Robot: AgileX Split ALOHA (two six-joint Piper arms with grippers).
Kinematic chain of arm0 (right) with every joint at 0, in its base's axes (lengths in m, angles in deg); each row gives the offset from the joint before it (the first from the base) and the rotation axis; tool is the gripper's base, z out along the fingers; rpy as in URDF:
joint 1: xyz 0 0 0.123 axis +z
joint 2: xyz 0 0 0 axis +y
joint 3: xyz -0.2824 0 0.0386 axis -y
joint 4: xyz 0.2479 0 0.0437 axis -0.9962 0 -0.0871
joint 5: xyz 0 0 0 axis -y
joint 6: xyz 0.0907 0 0.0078 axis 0.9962 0 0.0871
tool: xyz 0 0 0 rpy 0 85 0
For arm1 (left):
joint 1: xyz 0 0 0.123 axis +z
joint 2: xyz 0 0 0 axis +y
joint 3: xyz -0.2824 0 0.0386 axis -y
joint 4: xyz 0.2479 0 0.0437 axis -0.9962 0 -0.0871
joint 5: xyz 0 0 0 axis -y
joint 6: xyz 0.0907 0 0.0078 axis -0.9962 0 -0.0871
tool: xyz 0 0 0 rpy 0 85 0
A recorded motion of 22 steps. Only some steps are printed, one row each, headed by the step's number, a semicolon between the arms.
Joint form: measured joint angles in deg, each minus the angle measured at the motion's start. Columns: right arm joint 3, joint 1, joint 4, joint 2, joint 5, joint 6; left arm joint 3, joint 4, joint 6, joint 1, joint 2, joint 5.
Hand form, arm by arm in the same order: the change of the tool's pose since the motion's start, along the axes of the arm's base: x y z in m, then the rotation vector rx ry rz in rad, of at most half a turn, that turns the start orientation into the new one. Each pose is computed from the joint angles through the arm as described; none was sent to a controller.
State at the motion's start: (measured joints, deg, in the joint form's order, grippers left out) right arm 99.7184 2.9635 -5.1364 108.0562 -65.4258 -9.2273; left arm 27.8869 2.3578 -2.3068 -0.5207 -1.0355 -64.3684
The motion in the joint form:
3: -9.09 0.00 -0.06 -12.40 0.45 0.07; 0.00 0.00 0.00 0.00 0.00 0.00
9: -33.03 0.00 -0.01 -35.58 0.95 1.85; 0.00 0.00 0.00 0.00 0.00 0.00
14: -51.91 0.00 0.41 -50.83 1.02 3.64; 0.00 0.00 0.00 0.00 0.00 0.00
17: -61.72 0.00 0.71 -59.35 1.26 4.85; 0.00 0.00 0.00 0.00 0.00 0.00
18: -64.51 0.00 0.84 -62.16 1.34 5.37; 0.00 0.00 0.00 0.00 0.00 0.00
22: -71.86 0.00 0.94 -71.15 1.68 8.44; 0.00 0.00 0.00 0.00 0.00 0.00
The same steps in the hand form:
3: -0.0533 -0.0027 0.0376 0.0049 -0.0653 -0.0019; 0.0000 0.0000 0.0000 0.0000 0.0000 0.0000
9: -0.1677 -0.0087 0.0377 0.0157 -0.0577 -0.0311; 0.0000 0.0000 0.0000 0.0000 0.0000 0.0000
14: -0.2443 -0.0133 -0.0030 0.0154 0.0069 -0.0601; 0.0000 0.0000 0.0000 0.0000 0.0000 0.0000
17: -0.2827 -0.0157 -0.0300 0.0161 0.0267 -0.0798; 0.0000 0.0000 0.0000 0.0000 0.0000 0.0000
18: -0.2940 -0.0165 -0.0379 0.0171 0.0256 -0.0881; 0.0000 0.0000 0.0000 0.0000 0.0000 0.0000
22: -0.3249 -0.0183 -0.0587 0.0383 -0.0040 -0.1377; 0.0000 0.0000 0.0000 0.0000 0.0000 0.0000

